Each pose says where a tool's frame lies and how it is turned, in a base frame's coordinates. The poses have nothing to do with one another.
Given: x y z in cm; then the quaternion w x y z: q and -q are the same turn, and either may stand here.
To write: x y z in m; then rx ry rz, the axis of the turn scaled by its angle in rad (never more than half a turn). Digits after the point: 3 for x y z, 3 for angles.
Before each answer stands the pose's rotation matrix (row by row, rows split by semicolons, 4 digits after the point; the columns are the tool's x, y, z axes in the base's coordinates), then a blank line. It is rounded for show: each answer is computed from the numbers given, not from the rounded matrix.
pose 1, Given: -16.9, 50.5, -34.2, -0.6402, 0.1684, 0.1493, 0.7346
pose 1, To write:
-0.1237 0.9907 0.0562; -0.8902 -0.1358 0.4349; 0.4385 0.0037 0.8987

-0.169, 0.505, -0.342, -0.384, -0.340, -1.675
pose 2, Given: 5.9, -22.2, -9.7, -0.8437, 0.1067, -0.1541, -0.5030
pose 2, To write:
0.4465 -0.8817 0.1527; 0.8159 0.4712 0.3351; -0.3674 -0.0250 0.9297

0.059, -0.222, -0.097, -0.225, 0.325, 1.062
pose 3, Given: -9.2, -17.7, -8.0, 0.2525, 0.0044, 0.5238, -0.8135
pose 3, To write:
-0.8724 0.4155 0.2574; -0.4062 -0.3237 -0.8545; -0.2717 -0.8501 0.4512

-0.092, -0.177, -0.080, 0.012, 1.424, -2.212
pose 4, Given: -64.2, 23.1, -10.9, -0.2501, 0.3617, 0.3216, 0.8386
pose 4, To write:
-0.6133 0.6521 0.4458; -0.1868 -0.6681 0.7203; 0.7675 0.3584 0.5315

-0.642, 0.231, -0.109, -0.985, -0.876, -2.283
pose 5, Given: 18.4, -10.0, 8.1, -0.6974, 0.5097, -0.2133, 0.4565
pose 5, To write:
0.4922 0.4193 0.7628; -0.8541 0.0637 0.5162; 0.1678 -0.9056 0.3894

0.184, -0.100, 0.081, -1.137, 0.476, -1.018
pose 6, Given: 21.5, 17.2, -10.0, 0.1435, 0.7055, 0.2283, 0.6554
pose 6, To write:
0.0367 0.1340 0.9903; 0.5102 -0.8546 0.0968; 0.8593 0.5017 -0.0997

0.215, 0.172, -0.100, 2.034, 0.658, 1.890
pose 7, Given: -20.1, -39.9, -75.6, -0.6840, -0.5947, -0.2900, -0.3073
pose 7, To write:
0.6430 -0.0755 0.7622; 0.7653 0.1038 -0.6353; -0.0312 0.9917 0.1245

-0.201, -0.399, -0.756, 1.333, 0.650, 0.689
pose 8, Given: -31.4, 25.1, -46.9, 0.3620, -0.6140, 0.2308, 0.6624
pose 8, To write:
0.0160 -0.7629 -0.6463; 0.1961 -0.6314 0.7502; -0.9804 -0.1388 0.1395

-0.314, 0.251, -0.469, -1.581, 0.594, 1.706
